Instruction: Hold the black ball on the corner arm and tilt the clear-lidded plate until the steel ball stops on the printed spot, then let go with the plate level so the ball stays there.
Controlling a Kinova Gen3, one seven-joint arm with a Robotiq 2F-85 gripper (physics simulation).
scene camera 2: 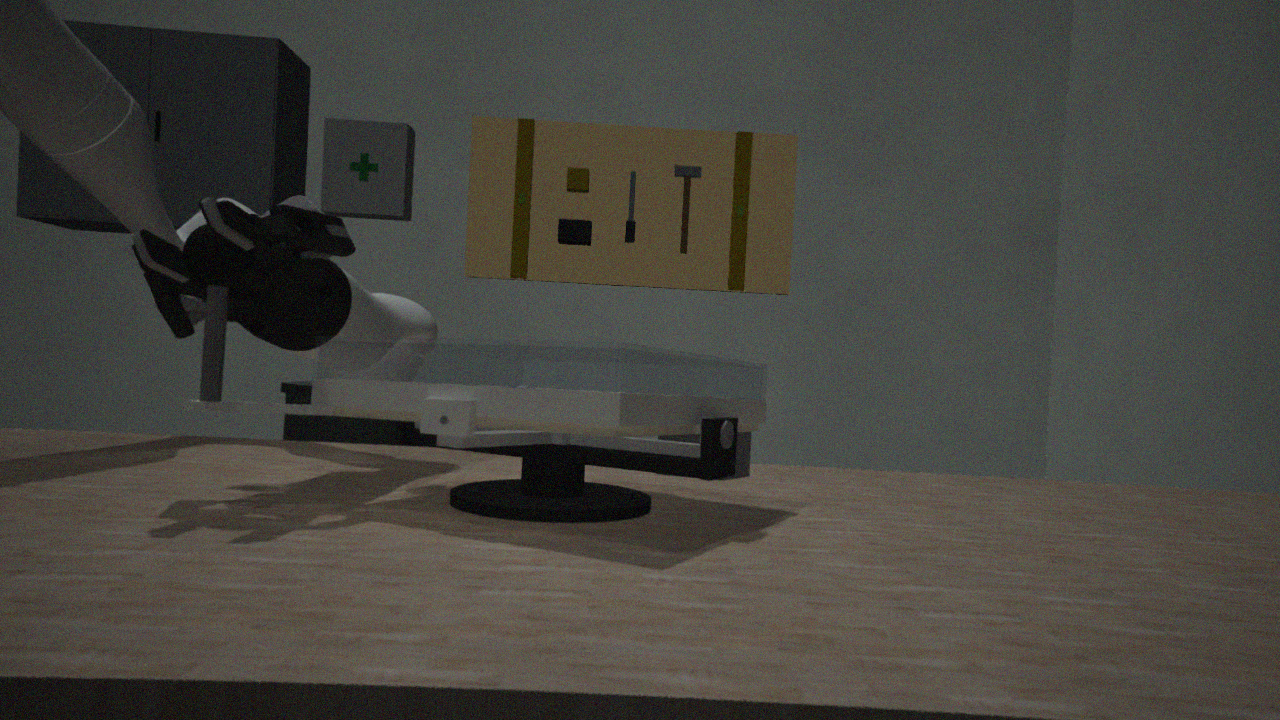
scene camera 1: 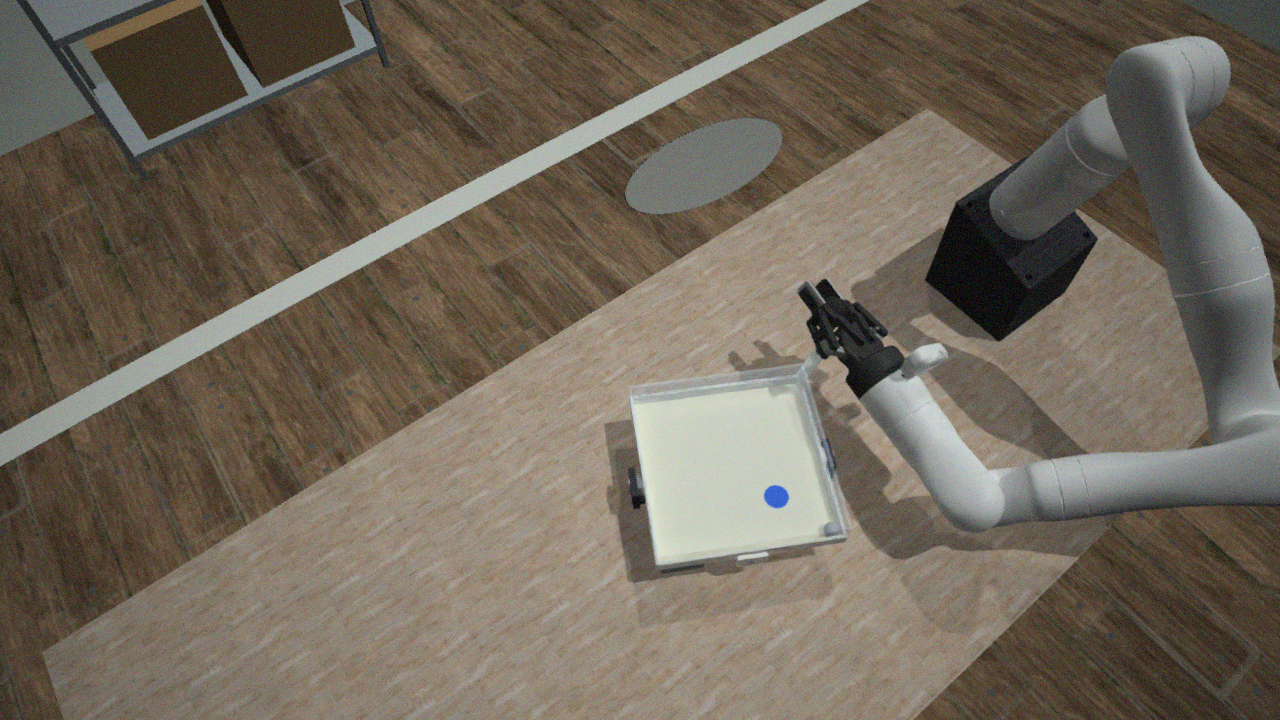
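Note:
The square cream plate [scene camera 1: 707,447] [scene camera 2: 537,402] under its clear lid [scene camera 2: 537,365] looks close to level in scene camera 2; a small tilt is hard to judge. The steel ball [scene camera 1: 830,529] rests in the lower right corner of the plate in scene camera 1, apart from the blue printed spot [scene camera 1: 776,496]. The corner arm [scene camera 1: 810,365] [scene camera 2: 255,405] sticks out from the plate's upper right corner in scene camera 1 and bears an upright post [scene camera 2: 213,344]. My gripper [scene camera 1: 816,295] [scene camera 2: 192,248] is shut on the black ball atop this post; the fingers mostly hide the ball.
The plate stands on a pivot with a round black base [scene camera 2: 550,501] on the wooden table [scene camera 1: 402,555] [scene camera 2: 805,582]. A dark hinge block [scene camera 1: 636,486] is at the plate's left side. My forearm [scene camera 1: 1118,483] reaches over the table's right part, near the black robot mount [scene camera 1: 1011,259].

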